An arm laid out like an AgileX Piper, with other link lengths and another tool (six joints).
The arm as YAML. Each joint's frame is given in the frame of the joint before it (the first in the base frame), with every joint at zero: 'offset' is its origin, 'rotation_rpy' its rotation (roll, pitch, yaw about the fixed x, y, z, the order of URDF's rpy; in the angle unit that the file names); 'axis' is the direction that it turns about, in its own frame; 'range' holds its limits. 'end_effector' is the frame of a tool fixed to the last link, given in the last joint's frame.
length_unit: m
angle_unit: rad
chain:
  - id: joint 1
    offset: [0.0, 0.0, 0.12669]
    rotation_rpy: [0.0, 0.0, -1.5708]
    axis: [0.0, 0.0, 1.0]
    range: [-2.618, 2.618]
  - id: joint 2
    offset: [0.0, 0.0, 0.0]
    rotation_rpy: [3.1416, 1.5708, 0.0]
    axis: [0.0, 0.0, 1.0]
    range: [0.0, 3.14]
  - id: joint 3
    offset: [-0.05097, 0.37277, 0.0]
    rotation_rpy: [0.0, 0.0, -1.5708]
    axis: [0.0, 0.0, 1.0]
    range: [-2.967, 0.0]
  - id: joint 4
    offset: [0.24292, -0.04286, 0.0]
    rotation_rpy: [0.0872, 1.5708, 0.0]
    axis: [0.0, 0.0, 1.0]
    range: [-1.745, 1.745]
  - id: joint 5
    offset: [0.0, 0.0, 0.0]
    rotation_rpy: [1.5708, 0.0, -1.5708]
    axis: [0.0, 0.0, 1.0]
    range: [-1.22, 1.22]
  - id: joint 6
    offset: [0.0, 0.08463, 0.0]
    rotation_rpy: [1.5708, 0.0, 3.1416]
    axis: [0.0, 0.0, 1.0]
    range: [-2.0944, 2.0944]
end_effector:
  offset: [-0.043, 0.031, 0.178]
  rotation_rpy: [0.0, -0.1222, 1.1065]
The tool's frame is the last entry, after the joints.
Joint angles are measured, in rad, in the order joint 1, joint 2, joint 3, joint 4, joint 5, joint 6. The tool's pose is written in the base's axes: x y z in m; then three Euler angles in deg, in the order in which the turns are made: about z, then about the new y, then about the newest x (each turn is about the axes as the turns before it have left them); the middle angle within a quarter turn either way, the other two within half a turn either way. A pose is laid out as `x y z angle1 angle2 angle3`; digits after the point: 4 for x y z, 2 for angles.
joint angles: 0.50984, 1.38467, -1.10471, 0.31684, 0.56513, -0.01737
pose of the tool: 0.3615 0.2741 0.3417 129.12 7.27 130.99
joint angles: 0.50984, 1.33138, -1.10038, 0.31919, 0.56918, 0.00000
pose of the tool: 0.3504 0.2675 0.3627 128.22 6.79 128.44
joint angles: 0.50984, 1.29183, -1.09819, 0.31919, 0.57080, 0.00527
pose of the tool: 0.3416 0.2625 0.3784 127.82 6.87 126.41
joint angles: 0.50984, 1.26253, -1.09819, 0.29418, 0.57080, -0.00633
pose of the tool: 0.3356 0.2571 0.3891 128.14 9.07 124.93
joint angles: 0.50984, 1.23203, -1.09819, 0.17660, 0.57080, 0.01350
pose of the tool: 0.3344 0.2425 0.3956 127.75 15.05 124.21
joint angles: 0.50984, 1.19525, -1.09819, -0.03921, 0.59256, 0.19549
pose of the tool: 0.3407 0.2110 0.4014 122.20 18.88 124.12
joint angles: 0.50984, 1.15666, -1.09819, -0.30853, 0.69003, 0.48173
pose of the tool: 0.3479 0.1587 0.4009 112.11 21.06 125.68
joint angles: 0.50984, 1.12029, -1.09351, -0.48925, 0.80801, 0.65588
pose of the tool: 0.3457 0.1091 0.3998 103.60 23.98 126.99
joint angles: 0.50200, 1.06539, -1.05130, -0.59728, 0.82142, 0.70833
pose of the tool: 0.3367 0.0804 0.4065 99.49 27.40 124.40
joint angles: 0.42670, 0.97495, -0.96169, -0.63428, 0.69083, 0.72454
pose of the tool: 0.3234 0.0599 0.4223 95.41 26.88 116.85
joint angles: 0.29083, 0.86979, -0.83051, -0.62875, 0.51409, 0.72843
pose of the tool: 0.3030 0.0350 0.4259 90.44 24.70 109.74
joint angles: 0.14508, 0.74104, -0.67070, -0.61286, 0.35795, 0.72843
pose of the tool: 0.2710 0.0103 0.4144 85.07 22.58 104.14
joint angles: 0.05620, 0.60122, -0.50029, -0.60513, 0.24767, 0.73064
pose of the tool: 0.2351 0.0010 0.3863 82.25 21.31 100.63
